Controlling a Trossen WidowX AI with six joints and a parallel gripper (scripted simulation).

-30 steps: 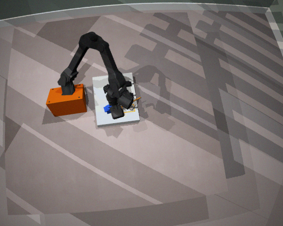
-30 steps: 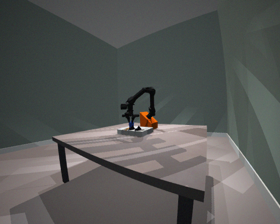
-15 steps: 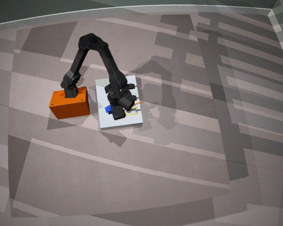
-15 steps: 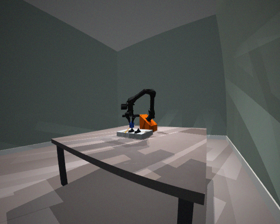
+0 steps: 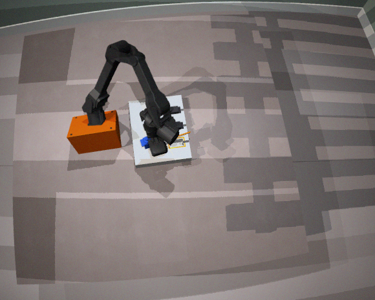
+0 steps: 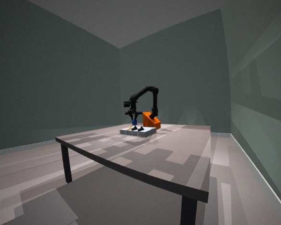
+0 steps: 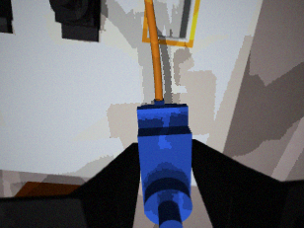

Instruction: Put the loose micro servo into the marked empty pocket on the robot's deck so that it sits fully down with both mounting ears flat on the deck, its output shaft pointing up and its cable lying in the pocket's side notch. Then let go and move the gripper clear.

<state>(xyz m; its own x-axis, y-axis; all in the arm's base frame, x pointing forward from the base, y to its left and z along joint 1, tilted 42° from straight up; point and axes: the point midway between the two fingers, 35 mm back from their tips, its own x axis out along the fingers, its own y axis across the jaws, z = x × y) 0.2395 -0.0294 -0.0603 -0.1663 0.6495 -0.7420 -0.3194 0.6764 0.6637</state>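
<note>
Right now my gripper tip is 2 cm past the white deck, 7 cm to the right of it and 10 cm above it.
</note>
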